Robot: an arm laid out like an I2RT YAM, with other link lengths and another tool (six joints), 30 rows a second.
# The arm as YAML. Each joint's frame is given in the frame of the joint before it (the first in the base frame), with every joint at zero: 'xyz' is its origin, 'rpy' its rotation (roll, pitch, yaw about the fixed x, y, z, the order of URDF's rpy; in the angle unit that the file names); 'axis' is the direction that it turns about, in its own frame. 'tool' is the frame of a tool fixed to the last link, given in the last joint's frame.
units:
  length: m
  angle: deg
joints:
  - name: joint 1
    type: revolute
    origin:
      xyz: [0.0, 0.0, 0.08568]
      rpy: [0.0, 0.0, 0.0]
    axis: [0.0, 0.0, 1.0]
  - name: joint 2
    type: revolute
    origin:
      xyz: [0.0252, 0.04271, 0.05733]
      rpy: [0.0, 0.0, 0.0]
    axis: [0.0, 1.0, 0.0]
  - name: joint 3
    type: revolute
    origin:
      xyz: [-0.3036, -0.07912, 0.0]
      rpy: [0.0, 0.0, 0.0]
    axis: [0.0, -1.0, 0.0]
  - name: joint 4
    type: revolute
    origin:
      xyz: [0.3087, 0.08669, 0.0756]
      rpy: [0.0, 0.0, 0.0]
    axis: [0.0, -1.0, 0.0]
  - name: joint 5
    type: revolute
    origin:
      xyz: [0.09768, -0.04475, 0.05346]
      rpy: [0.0, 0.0, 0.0]
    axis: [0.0, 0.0, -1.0]
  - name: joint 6
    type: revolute
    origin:
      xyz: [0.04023, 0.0, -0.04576]
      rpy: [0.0, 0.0, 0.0]
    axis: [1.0, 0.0, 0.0]
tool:
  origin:
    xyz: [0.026, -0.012, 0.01]
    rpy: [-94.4, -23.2, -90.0]
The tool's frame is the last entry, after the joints.
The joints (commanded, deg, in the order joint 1, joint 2, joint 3, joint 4, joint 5, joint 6), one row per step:
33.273 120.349 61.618 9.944 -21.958 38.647
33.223 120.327 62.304 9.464 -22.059 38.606
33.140 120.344 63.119 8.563 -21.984 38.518
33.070 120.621 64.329 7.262 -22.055 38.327
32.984 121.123 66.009 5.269 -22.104 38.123
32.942 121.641 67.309 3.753 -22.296 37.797
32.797 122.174 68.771 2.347 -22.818 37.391
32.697 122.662 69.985 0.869 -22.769 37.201
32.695 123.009 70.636 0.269 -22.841 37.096
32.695 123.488 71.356 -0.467 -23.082 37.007
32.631 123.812 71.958 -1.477 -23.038 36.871
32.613 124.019 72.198 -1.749 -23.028 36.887
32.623 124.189 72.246 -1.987 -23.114 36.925
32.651 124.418 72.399 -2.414 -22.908 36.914
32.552 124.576 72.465 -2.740 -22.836 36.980
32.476 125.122 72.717 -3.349 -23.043 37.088
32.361 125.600 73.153 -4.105 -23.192 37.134
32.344 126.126 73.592 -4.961 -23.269 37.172
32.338 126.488 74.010 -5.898 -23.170 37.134
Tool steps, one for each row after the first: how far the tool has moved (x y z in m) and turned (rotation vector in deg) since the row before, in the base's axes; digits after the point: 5 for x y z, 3 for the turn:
0.00281 0.00144 0.00333 0.176 -0.176 0.045
0.00296 0.00092 0.00294 -0.131 -0.002 -0.071
0.00372 0.00176 0.00235 -0.215 0.214 0.110
0.00460 0.00211 0.00193 -0.474 0.572 0.089
0.00318 0.00187 0.00050 -0.371 0.488 0.313
0.00440 0.00195 0.00168 -0.033 0.361 0.475
0.00322 0.00088 0.00032 -0.491 0.491 0.006
0.00162 0.00112 -0.00021 -0.140 0.213 0.119
0.00141 0.00124 -0.00122 -0.130 0.463 0.212
0.00105 -0.00011 -0.00108 -0.459 0.512 0.009
0.00052 0.00011 -0.00091 -0.132 0.207 -0.036
-0.00052 -0.00010 -0.00168 -0.126 0.364 0.033
-0.00033 -0.00018 -0.00195 -0.415 0.327 -0.084
0.00010 -0.00117 -0.00164 -0.259 0.361 -0.190
-0.00035 -0.00080 -0.00450 -0.317 0.919 -0.040
0.00057 -0.00073 -0.00301 -0.313 0.768 -0.067
-0.00018 -0.00020 -0.00359 -0.442 0.854 -0.004
-0.00017 -0.00031 -0.00236 -0.550 0.677 -0.029

